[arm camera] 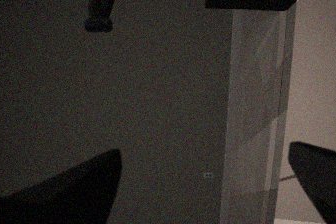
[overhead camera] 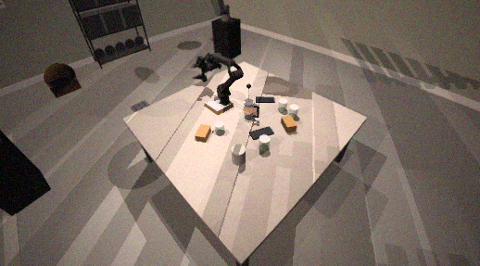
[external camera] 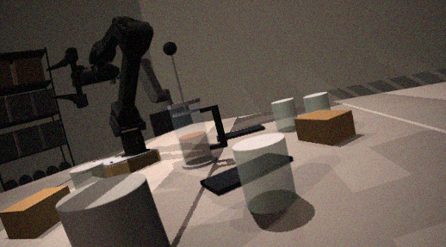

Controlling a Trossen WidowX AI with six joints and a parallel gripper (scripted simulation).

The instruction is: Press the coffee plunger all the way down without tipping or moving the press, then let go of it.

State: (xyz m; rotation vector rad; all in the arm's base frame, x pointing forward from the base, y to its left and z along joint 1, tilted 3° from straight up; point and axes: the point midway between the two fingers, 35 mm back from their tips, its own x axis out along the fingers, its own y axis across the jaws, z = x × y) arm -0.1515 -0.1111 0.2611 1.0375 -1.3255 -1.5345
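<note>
My gripper tip is now 41 cm short of the glass coffee press, 12 cm to the right of it and 17 cm above it.
</note>
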